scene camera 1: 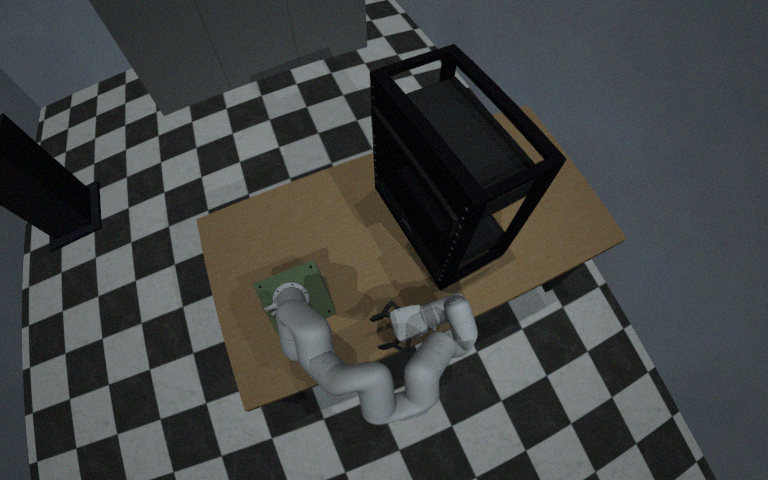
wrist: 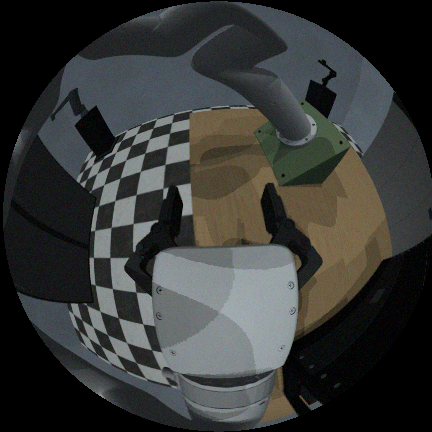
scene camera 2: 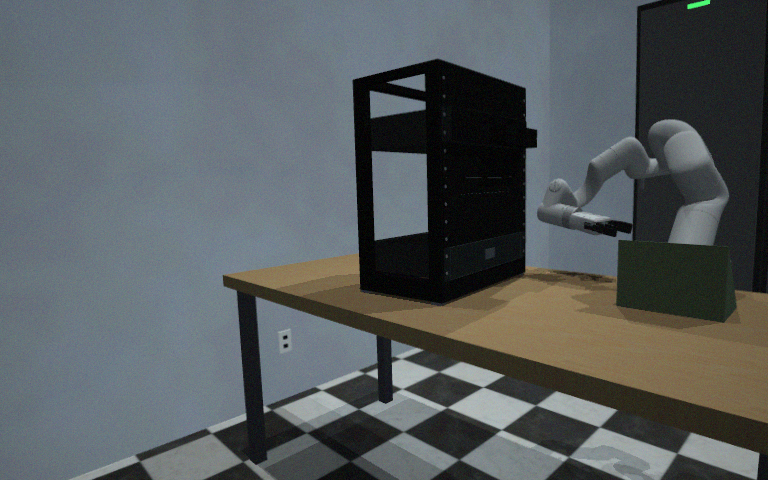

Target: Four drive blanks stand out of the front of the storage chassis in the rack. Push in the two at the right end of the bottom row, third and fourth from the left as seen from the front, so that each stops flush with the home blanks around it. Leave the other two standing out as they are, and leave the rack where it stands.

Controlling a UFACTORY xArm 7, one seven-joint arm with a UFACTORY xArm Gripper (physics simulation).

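Pixels of known places: gripper, fingertip midpoint: (scene camera 1: 374, 333) (wrist: 221, 191) (scene camera 2: 624, 230); arm's base at its link origin: (scene camera 1: 290, 298) (wrist: 296, 128) (scene camera 2: 682, 270).
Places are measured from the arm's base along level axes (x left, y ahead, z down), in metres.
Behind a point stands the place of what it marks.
The black rack (scene camera 1: 430, 138) @[x 0.037, y 0.498, z -0.523 m] (scene camera 2: 436, 169) @[x 0.331, y 0.477, z -0.257 m] (wrist: 324, 370) stands upright on the table. A dark chassis (scene camera 1: 464, 130) @[x 0.103, y 0.659, z -0.414 m] (scene camera 2: 399, 133) @[x 0.310, y 0.619, z -0.361 m] sits high inside it; whether it is the storage chassis cannot be told. A small dark block (scene camera 2: 531, 138) @[x -0.096, y 0.439, z -0.353 m] shows past the rack's far front edge in scene camera 2; I cannot tell what it is. The individual drive blanks cannot be made out in the dark. My gripper (scene camera 1: 377, 332) @[x -0.243, y 0.207, z -0.065 m] (scene camera 2: 621, 229) @[x -0.243, y 0.207, z -0.065 m] (wrist: 221, 191) @[x -0.243, y 0.207, z -0.065 m] is open and empty, apart from the rack, above the table's edge, with its fingers pointing away from the rack toward the arm's base side.
The wooden table (scene camera 1: 283, 215) @[x 0.378, y 0.077, z 0.091 m] (scene camera 2: 566, 339) @[x 0.380, y 0.121, z 0.092 m] (wrist: 230, 215) @[x -0.221, y 0.174, z 0.092 m] carries the rack and the green base block (scene camera 1: 305, 277) @[x 0.034, y 0.076, z -0.039 m] (scene camera 2: 668, 283) @[x 0.070, y 0.013, z 0.020 m] (wrist: 305, 160) @[x -0.025, y 0.100, z 0.023 m] under the arm. A lower rack unit with a grey label (scene camera 2: 489, 253) @[x 0.083, y 0.480, z -0.013 m] shows in scene camera 2. The arm bends out over the table's edge.
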